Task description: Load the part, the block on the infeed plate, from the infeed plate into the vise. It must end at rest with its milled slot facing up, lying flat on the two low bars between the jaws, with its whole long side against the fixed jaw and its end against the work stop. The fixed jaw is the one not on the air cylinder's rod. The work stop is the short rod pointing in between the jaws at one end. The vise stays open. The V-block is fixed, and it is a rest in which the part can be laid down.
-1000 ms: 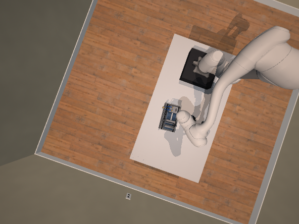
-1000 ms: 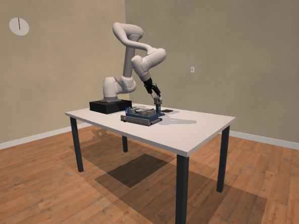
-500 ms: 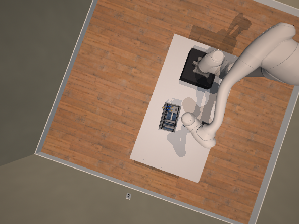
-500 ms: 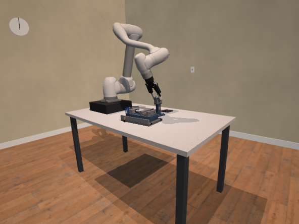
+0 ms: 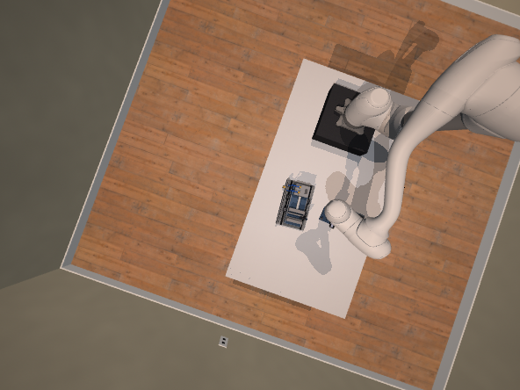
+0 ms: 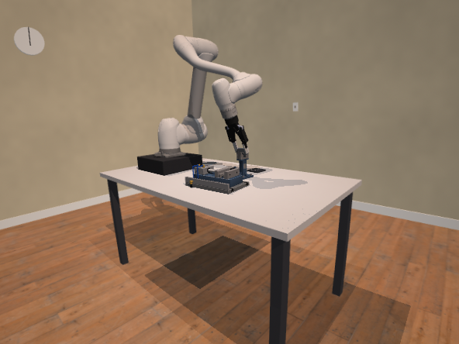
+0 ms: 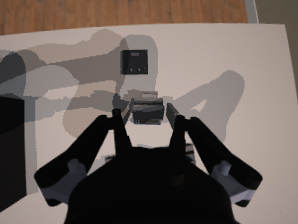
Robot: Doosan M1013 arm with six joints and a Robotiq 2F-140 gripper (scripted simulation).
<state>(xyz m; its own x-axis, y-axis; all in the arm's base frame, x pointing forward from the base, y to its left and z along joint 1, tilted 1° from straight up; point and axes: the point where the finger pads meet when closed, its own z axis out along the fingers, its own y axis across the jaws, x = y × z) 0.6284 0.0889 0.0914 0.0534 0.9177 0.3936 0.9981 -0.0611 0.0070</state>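
The part lies 2 cm below my hand and 1 cm to the left of it. Round my hand: vise base: 21 cm to the right, 14 cm below, 1 cm ahead.
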